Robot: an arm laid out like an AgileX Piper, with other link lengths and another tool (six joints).
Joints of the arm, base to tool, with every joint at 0 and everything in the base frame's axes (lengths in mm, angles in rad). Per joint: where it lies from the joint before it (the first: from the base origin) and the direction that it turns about. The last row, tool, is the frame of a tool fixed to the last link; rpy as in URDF.
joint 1: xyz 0 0 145.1 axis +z
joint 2: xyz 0 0 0 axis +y
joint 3: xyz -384.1 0 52.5 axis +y
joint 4: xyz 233 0 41.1 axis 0.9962 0 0.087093
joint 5: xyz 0 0 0 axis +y
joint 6: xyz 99.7 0 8.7 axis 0.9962 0 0.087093
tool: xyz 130.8 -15 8.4 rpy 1.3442 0.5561 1.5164
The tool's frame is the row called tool.
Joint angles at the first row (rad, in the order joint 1, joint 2, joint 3, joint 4, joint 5, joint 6):
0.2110 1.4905 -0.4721 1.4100 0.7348 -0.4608
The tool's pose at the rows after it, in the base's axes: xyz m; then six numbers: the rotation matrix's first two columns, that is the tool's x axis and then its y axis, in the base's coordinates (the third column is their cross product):
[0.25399 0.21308 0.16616 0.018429 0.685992 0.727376 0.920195 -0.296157 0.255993]
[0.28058 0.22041 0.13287 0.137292 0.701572 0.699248 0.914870 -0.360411 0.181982]
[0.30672 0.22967 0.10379 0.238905 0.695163 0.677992 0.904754 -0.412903 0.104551]
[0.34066 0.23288 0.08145 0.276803 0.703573 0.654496 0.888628 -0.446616 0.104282]
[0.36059 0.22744 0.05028 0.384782 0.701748 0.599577 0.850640 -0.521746 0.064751]
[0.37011 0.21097 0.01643 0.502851 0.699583 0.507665 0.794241 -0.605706 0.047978]
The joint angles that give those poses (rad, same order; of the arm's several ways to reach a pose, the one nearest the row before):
0.2792 1.6327 -0.4834 1.6962 0.6413 -0.5469
0.3096 1.7676 -0.5353 1.7846 0.5892 -0.5389
0.3184 1.8941 -0.6152 1.7990 0.5735 -0.4722
0.3184 1.9891 -0.7111 1.8057 0.5330 -0.4454
0.3184 2.0776 -0.7720 1.8106 0.4701 -0.3628
0.3191 2.1495 -0.8051 1.8114 0.3718 -0.2711

